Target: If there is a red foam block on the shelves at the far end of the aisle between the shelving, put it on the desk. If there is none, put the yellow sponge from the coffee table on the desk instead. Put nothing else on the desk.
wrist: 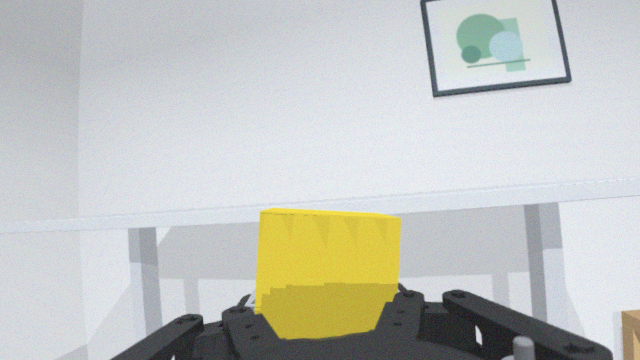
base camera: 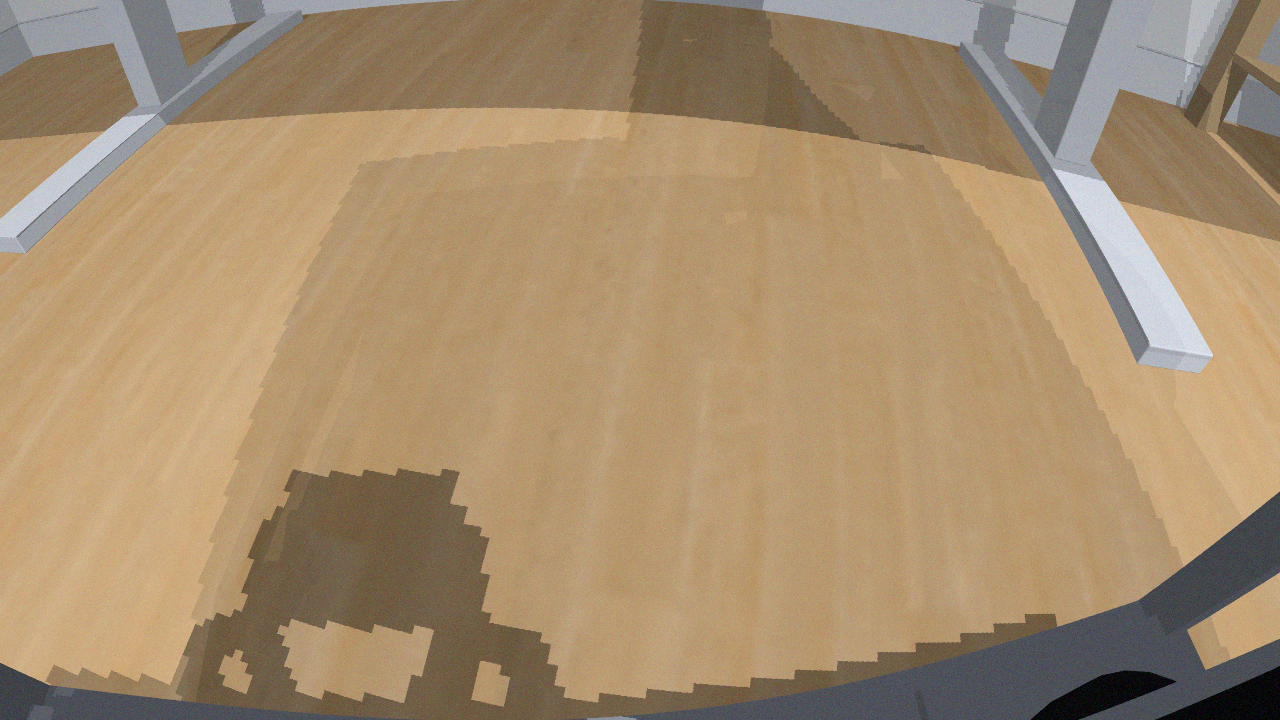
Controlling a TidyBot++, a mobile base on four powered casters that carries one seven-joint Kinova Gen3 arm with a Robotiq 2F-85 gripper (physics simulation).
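Frame: origin at the arm's base, x ahead, y left, z up, level; centimetres.
Seen in the pictures: gripper, fingertip midpoint: [wrist: 322, 297].
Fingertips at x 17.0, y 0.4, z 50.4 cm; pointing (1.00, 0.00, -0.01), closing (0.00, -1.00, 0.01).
A point is followed by its place in that frame.
A yellow sponge [wrist: 330, 250] @(x 13.3, y -0.1, z 53.7 cm) is held upright between the fingers of my gripper [wrist: 322, 297] @(x 17.0, y 0.4, z 50.4 cm) in the wrist view. The gripper is shut on it; the sponge hides part of the fingertips. The white desk [wrist: 475, 196] @(x 39.4, y -22.6, z 54.6 cm) is beyond the sponge, its front edge running across the view, seen nearly edge-on, so its top surface barely shows. The sponge's upper end overlaps the desk edge in the picture; the gap between them cannot be told. In the base camera view the desk's feet [base camera: 80, 179] [base camera: 1127, 259] stand ahead at left and right. The shelves and a red foam block do not show.
A framed picture [wrist: 435, 65] @(x 110.7, y -54.6, z 107.7 cm) hangs on the wall [wrist: 250, 125] @(x 132.7, y 28.0, z 93.1 cm) behind the desk. Part of a wooden piece of furniture [wrist: 631, 316] @(x 89.0, y -109.3, z 5.0 cm) [base camera: 1221, 71] @(x 89.5, y -109.3, z -28.7 cm) stands right of the desk. Shadows lie on the wooden floor [base camera: 671, 402] @(x 37.3, y -5.7, z -39.7 cm) between the desk feet and my base.
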